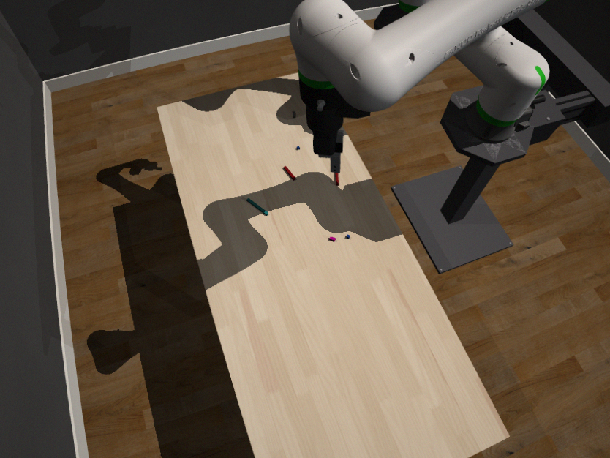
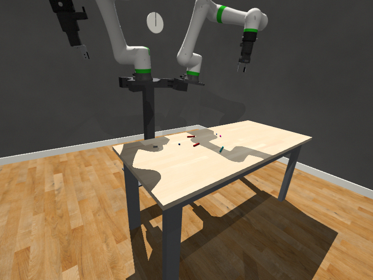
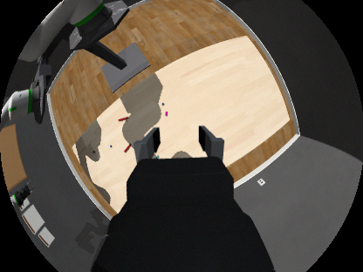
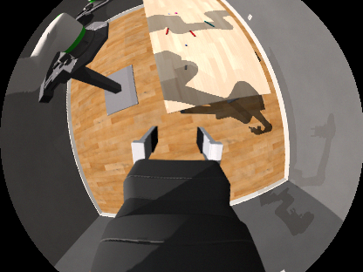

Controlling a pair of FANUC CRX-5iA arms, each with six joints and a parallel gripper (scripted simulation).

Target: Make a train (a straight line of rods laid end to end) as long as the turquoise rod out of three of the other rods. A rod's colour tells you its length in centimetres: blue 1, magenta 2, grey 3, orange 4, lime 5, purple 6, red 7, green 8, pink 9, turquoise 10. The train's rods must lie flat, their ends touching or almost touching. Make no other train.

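Now: the magenta rod 560 mm below my left hand, 70 mm to the right of it and 60 mm behind it. Also, from my left hand: turquoise rod 560 mm below, 270 mm to the right, 150 mm ahead; then grey rod 680 mm to the right, 560 mm below, 110 mm behind.
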